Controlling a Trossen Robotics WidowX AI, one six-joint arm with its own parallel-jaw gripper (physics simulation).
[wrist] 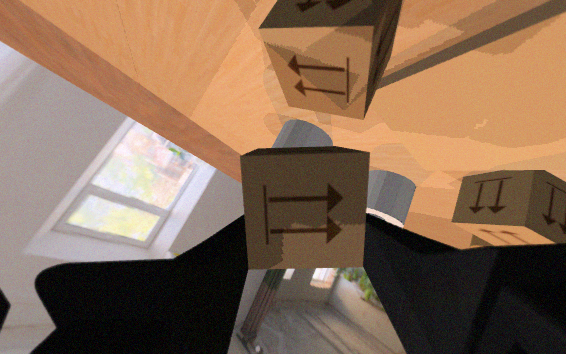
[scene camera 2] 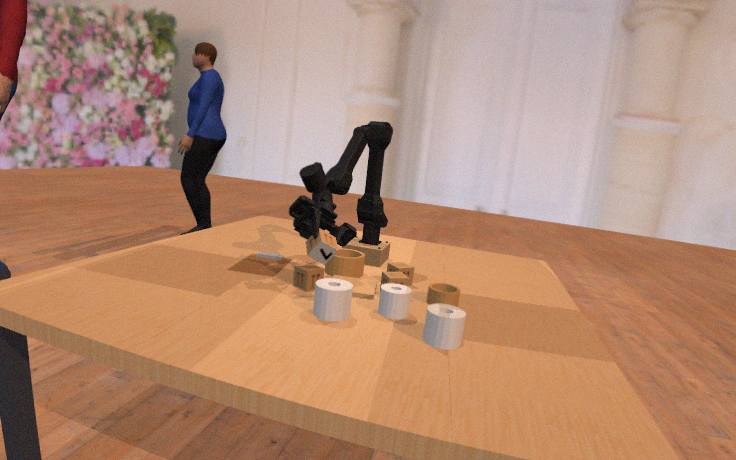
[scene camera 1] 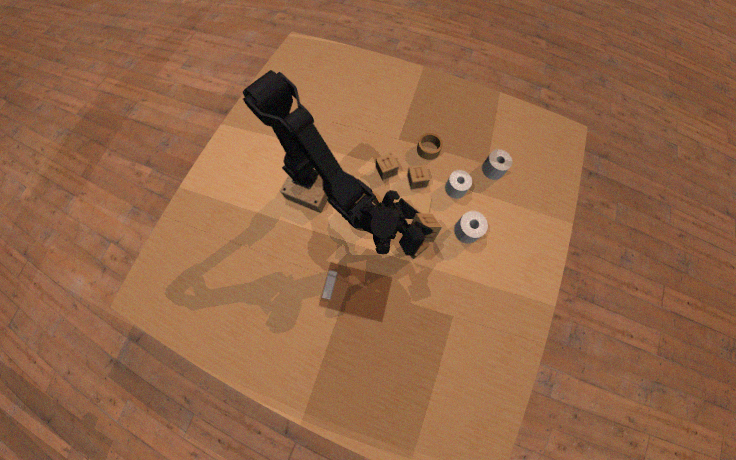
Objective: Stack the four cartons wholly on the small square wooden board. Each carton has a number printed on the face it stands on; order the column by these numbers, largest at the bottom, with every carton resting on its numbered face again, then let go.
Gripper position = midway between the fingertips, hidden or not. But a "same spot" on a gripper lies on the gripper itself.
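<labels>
The wrist view shows the gripper, while a thin strip is out of frame in the wrist view. Scene camera 2 has both the gripper and the strip in sight. On the gripper, (wrist: 430, 290) and (scene camera 2: 332, 235) are the same spot. The gripper is visible in scene camera 1 (427, 224) too, and so is the strip. On the thin strip, (scene camera 2: 267, 264) and (scene camera 1: 356, 285) are the same spot.
</labels>
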